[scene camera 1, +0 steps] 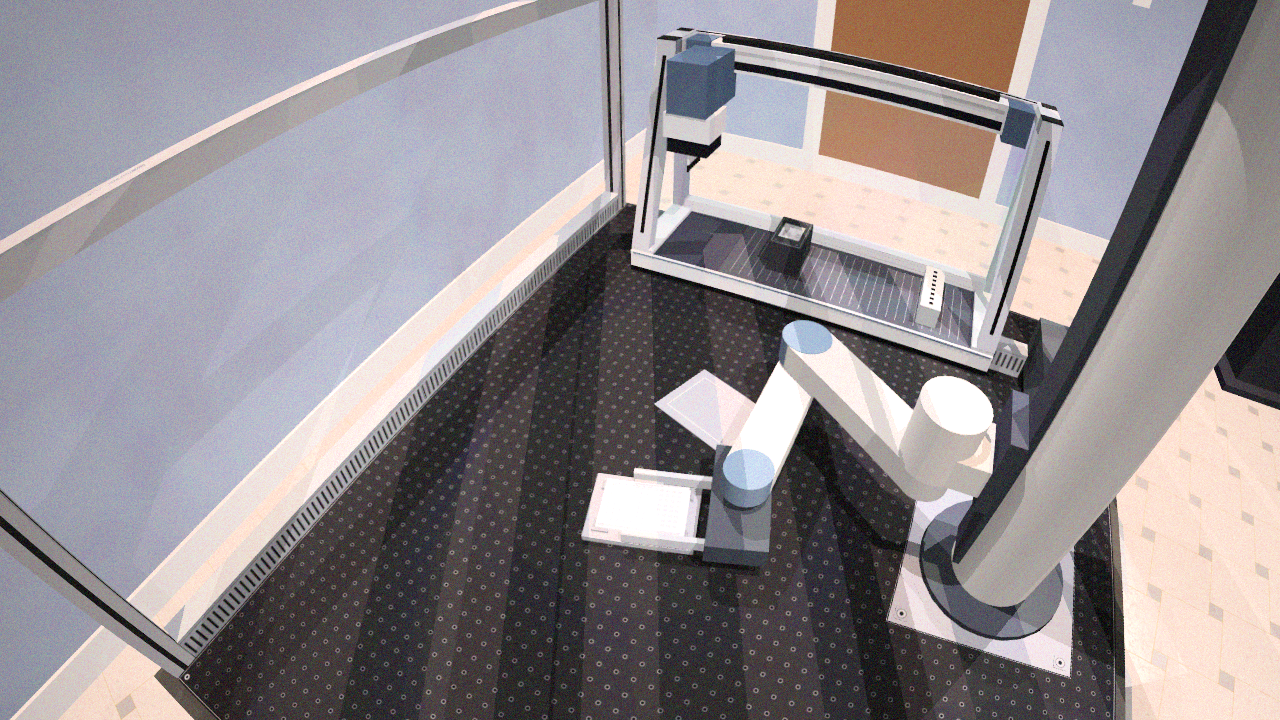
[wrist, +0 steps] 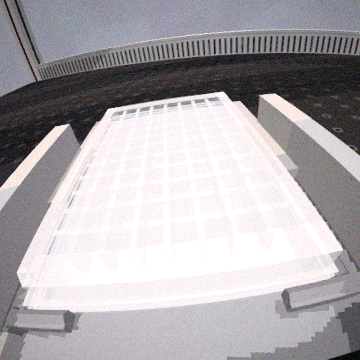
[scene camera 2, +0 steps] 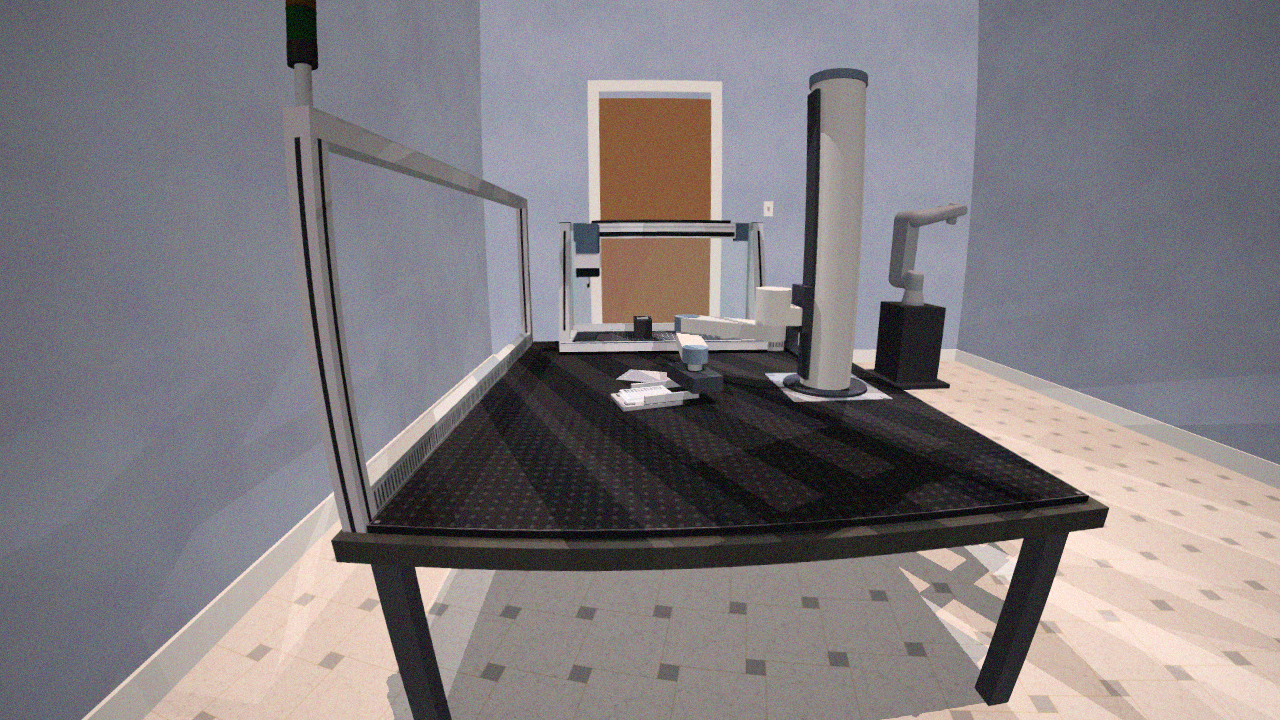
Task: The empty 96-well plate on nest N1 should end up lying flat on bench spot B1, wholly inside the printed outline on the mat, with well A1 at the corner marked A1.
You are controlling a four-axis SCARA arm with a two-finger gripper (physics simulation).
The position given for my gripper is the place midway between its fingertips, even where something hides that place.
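There is a white well plate, which I see at (scene camera 1: pixel 630 505) and, in the wrist view, at (wrist: pixel 177 202), and it is in the grip of my gripper. The gripper itself shows in scene camera 1 (scene camera 1: pixel 628 503), in the wrist view (wrist: pixel 165 124) and in scene camera 2 (scene camera 2: pixel 637 393). I also see a dark box (scene camera 1: pixel 785 259).
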